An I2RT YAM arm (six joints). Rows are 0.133 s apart.
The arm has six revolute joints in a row. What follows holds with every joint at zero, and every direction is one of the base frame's. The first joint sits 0.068 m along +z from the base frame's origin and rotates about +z. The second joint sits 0.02 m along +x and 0.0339 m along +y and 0.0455 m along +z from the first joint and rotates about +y. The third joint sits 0.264 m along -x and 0.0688 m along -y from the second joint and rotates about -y. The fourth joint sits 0.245 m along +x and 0.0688 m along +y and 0.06 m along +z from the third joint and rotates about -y. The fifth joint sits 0.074 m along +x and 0.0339 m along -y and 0.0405 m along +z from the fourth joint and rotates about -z. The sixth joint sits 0.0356 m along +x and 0.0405 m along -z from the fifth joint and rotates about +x. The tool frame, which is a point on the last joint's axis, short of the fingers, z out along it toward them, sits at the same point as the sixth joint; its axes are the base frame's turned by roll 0, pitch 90 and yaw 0 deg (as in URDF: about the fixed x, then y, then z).
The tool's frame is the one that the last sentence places.
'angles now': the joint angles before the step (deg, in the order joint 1, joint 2, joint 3, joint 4, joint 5, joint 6). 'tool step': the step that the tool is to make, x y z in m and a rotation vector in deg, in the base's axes. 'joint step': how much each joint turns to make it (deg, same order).
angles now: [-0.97, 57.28, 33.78, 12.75, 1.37, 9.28]
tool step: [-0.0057, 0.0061, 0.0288, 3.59, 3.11, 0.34]
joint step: [1.58, -2.10, 7.08, -12.41, 0.44, 3.76]
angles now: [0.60, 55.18, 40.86, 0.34, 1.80, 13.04]
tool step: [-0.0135, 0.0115, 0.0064, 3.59, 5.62, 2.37]
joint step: [3.03, -2.47, 2.84, -10.89, -0.47, 3.82]
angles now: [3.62, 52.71, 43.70, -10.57, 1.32, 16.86]
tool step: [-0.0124, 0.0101, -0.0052, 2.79, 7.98, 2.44]
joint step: [2.89, -1.19, 1.50, -10.44, -0.98, 3.37]
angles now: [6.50, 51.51, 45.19, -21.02, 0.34, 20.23]
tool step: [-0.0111, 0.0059, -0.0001, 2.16, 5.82, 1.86]
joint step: [1.84, -0.89, 1.76, -8.13, -1.47, 2.49]
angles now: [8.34, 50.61, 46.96, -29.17, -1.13, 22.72]
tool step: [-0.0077, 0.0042, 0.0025, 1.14, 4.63, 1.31]
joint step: [1.44, -0.07, 2.13, -6.55, -0.96, 1.59]
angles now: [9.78, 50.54, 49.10, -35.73, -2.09, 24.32]
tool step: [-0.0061, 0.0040, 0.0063, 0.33, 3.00, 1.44]
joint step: [1.48, 0.17, 2.52, -5.21, -0.52, 0.70]
